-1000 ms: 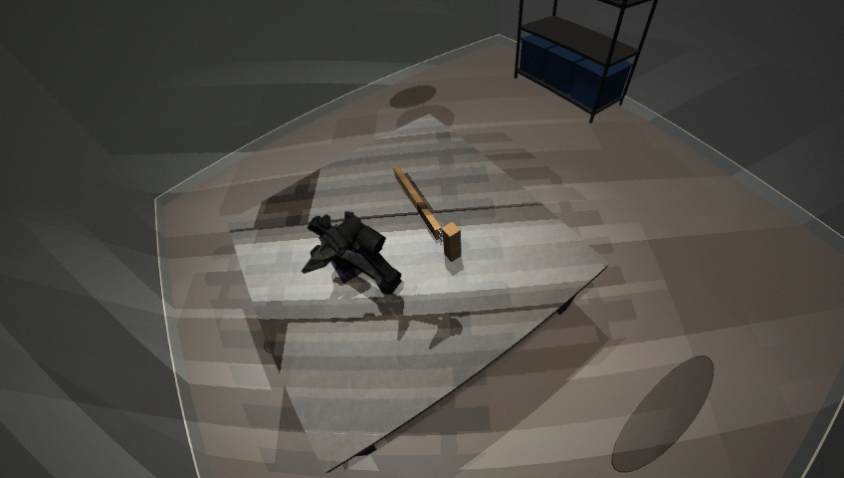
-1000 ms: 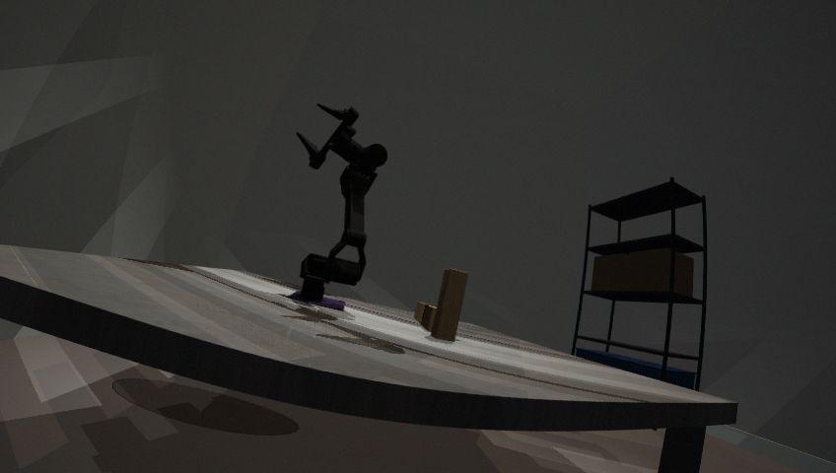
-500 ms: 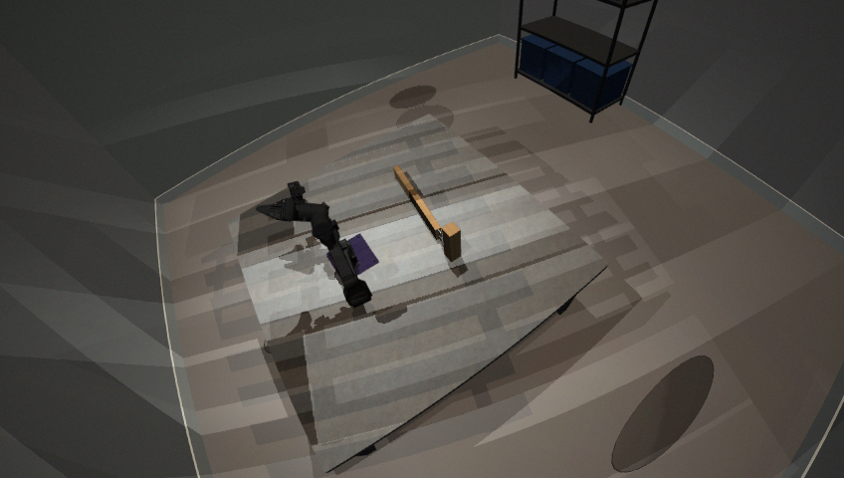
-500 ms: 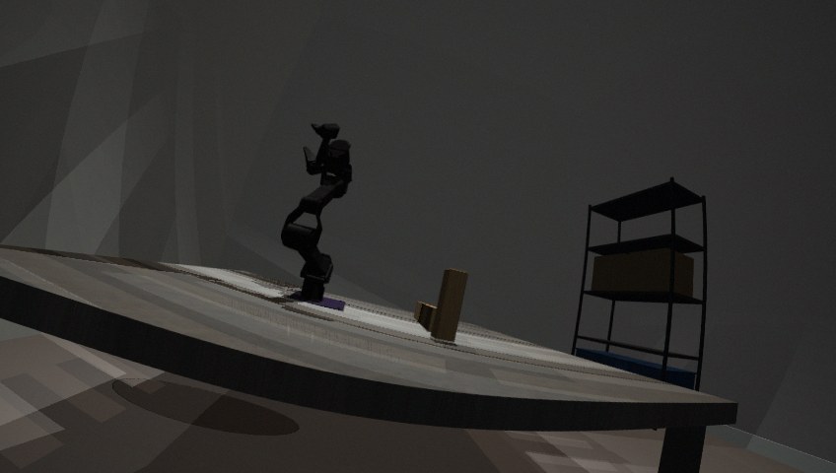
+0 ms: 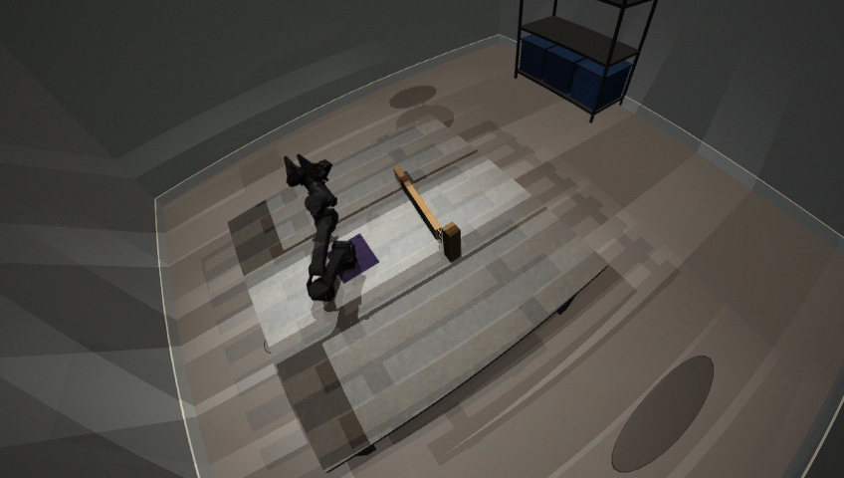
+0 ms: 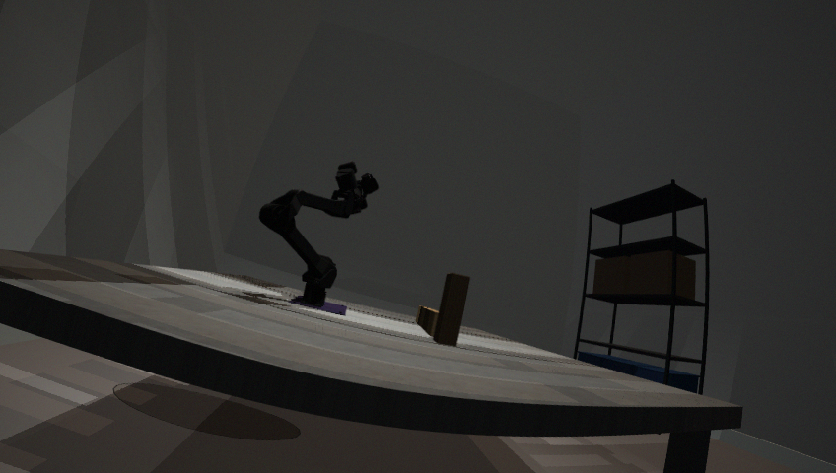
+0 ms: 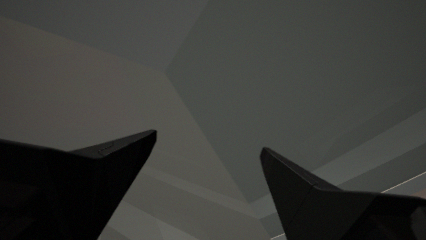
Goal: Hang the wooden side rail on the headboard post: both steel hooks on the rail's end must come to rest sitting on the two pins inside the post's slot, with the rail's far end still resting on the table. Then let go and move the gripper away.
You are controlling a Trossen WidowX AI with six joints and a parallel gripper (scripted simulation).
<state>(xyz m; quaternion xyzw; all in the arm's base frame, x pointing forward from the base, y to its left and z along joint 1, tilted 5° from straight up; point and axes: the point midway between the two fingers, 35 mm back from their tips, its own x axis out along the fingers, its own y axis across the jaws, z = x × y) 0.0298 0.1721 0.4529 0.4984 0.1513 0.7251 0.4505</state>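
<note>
Right now my gripper tip is 340 mm short of the wooden headboard post, 400 mm to the left of it and 410 mm above it.
</note>
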